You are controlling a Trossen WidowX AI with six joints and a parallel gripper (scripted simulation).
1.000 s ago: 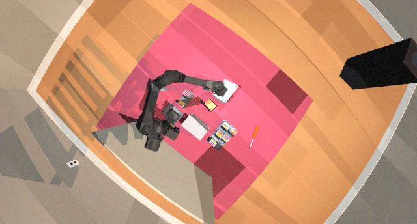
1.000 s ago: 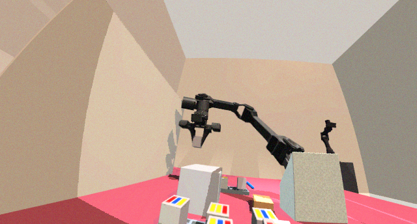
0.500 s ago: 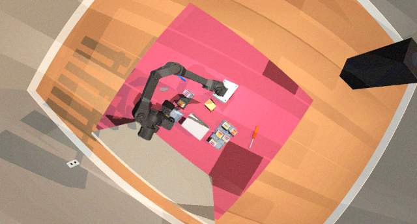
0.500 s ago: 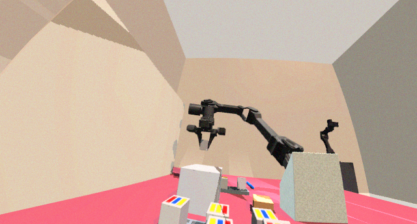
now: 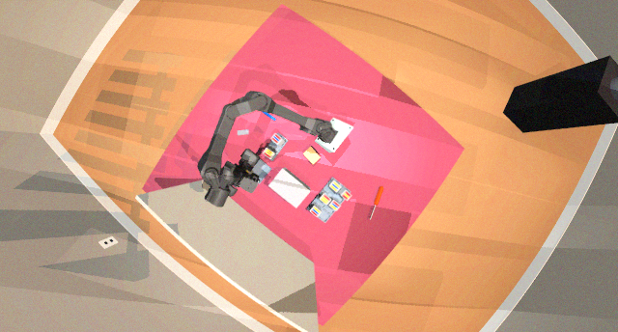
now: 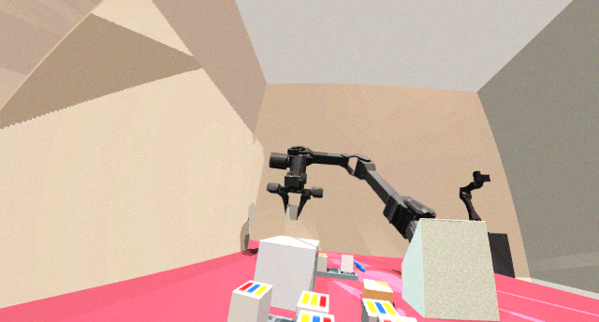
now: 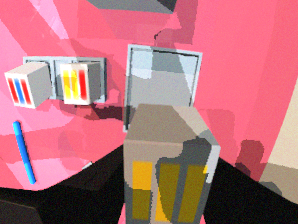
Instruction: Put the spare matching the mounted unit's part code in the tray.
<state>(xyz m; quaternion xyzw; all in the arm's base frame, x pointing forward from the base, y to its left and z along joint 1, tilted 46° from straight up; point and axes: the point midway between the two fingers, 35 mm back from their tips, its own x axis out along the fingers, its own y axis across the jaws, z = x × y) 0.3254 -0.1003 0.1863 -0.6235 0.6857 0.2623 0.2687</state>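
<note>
Now: gripper tip 150 mm above the flat grey tray. Round my gripper tip: blue pen: 250 mm behind, 120 mm to the right, 150 mm below; then grey spare block: 20 mm above; then white mounted unit: 30 mm behind, 200 mm to the left, 100 mm below.
</note>
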